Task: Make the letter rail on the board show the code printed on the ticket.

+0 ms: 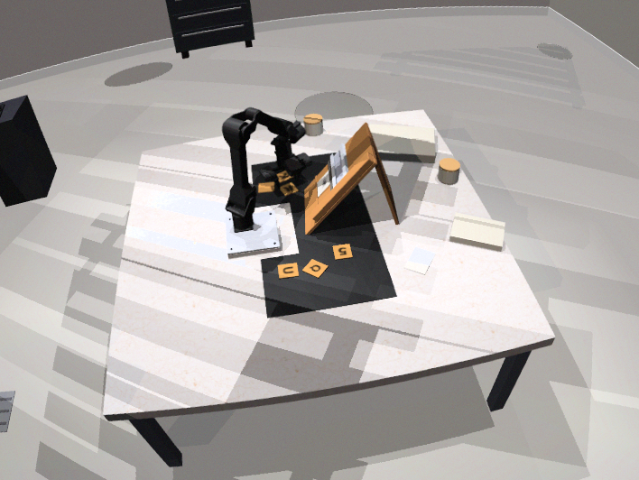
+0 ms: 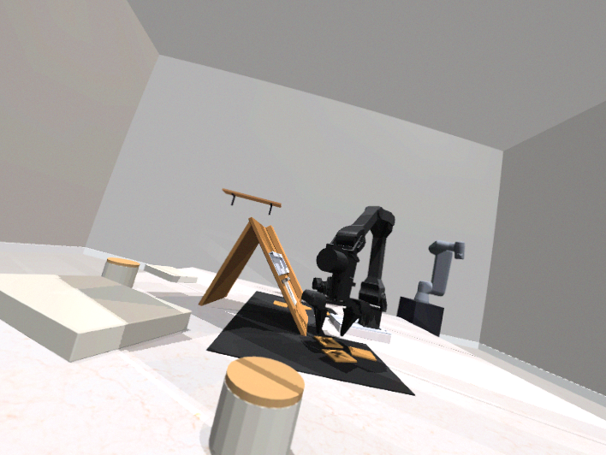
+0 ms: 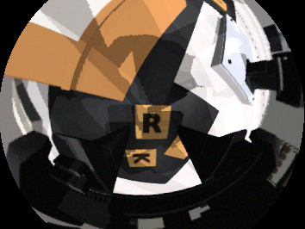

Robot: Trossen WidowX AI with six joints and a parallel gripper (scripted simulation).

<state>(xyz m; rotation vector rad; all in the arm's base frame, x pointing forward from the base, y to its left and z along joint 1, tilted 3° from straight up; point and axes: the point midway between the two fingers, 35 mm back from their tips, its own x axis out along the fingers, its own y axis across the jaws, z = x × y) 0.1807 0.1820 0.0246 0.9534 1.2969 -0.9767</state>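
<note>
Right now my gripper tip is 20 mm above the orange letter tile. The rest, counted from my gripper tip: white ticket: 120 mm ahead, 110 mm to the right, 70 mm above; then black mat: 200 mm to the right, 20 mm below, 20 mm ahead; then white card: 460 mm to the right, 350 mm ahead, 20 mm below.
</note>
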